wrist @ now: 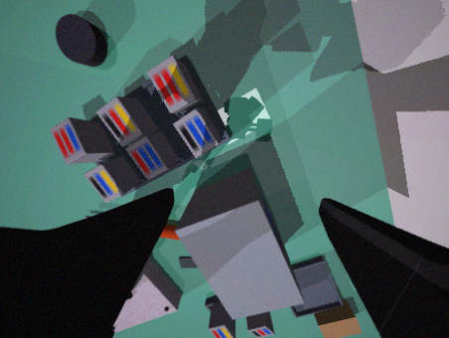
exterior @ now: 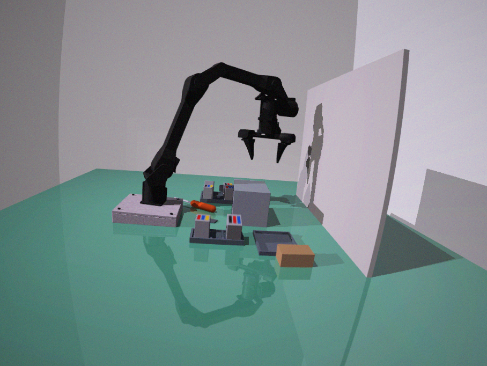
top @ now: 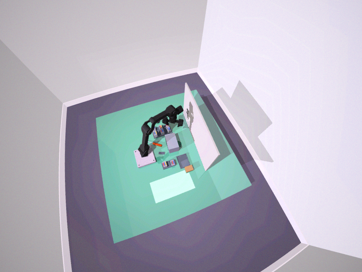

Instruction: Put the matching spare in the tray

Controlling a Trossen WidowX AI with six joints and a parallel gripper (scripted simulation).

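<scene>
Right now my gripper tip is 40 mm past the spare, 40 mm to the right of it and 120 mm above it. From my gripper tip the other things lie so: white panel: 190 mm ahead, 110 mm to the right, 60 mm above; brown box: 50 mm ahead, 400 mm to the right, 150 mm below.
</scene>
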